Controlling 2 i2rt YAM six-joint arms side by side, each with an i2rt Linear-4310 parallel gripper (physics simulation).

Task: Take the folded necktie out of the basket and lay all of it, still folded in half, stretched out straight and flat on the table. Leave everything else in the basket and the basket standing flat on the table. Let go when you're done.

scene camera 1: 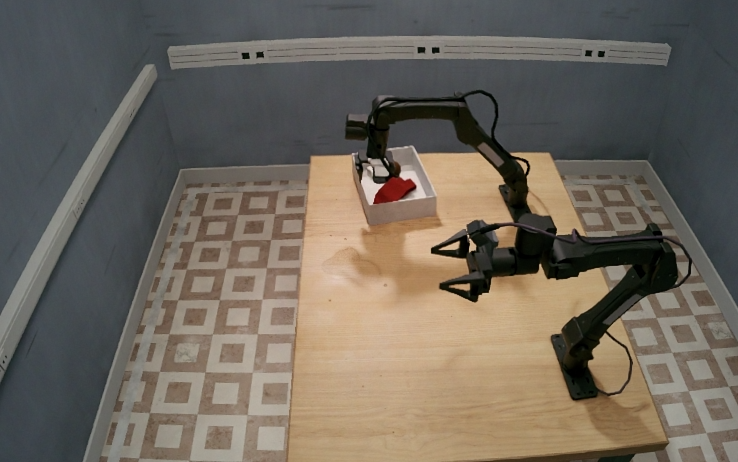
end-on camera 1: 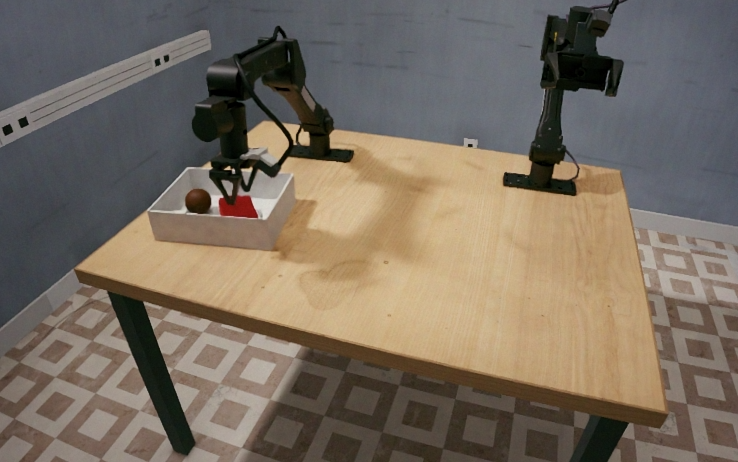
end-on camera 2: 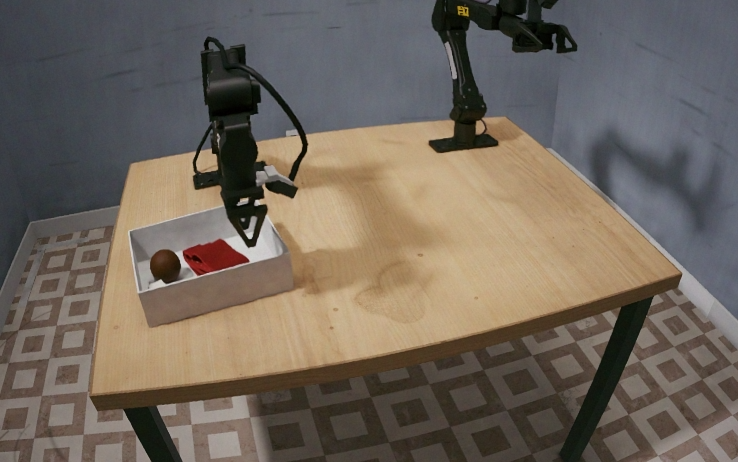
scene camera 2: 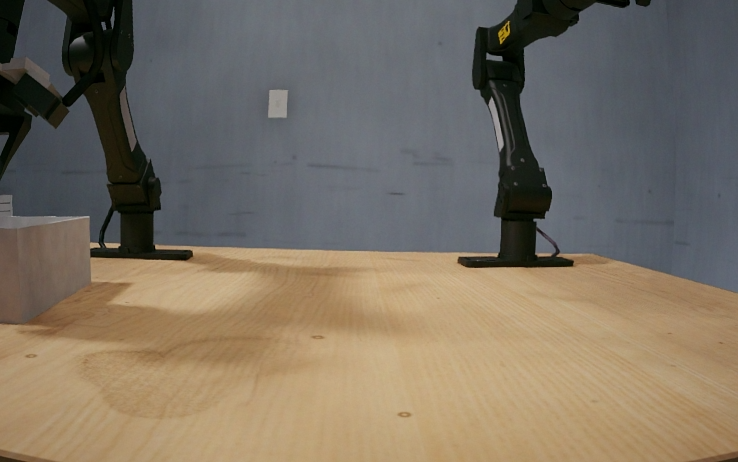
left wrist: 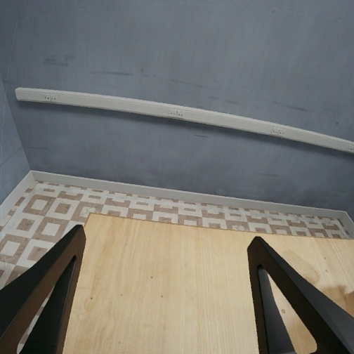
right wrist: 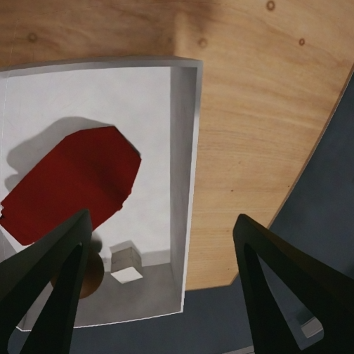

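A folded dark red necktie (scene camera 1: 393, 190) (end-on camera 1: 238, 207) (end-on camera 2: 215, 256) (right wrist: 82, 175) lies bunched in a compact bundle on the floor of the white basket (scene camera 1: 403, 211) (scene camera 2: 49, 266) (end-on camera 1: 212, 229) (end-on camera 2: 217, 294) (right wrist: 182, 150). The basket stands flat on the table. My right gripper (scene camera 1: 374, 177) (end-on camera 1: 238, 196) (end-on camera 2: 250, 242) (right wrist: 165, 220) is open and empty, pointing down over the basket close to the necktie. In the right wrist view one finger overlaps the necktie's lower edge. My left gripper (scene camera 1: 436, 268) (end-on camera 1: 580, 89) (end-on camera 2: 556, 49) (left wrist: 171, 237) is open and empty, high above the table.
A brown ball (scene camera 1: 396, 167) (end-on camera 1: 197, 201) (end-on camera 2: 165, 265) (right wrist: 92, 275) and a small white block (right wrist: 126, 262) lie in the basket beside the necktie. The wooden table (scene camera 1: 381, 348) (end-on camera 1: 462, 272) (end-on camera 2: 490, 217) extends beside the basket, with its edge past the basket in the right wrist view.
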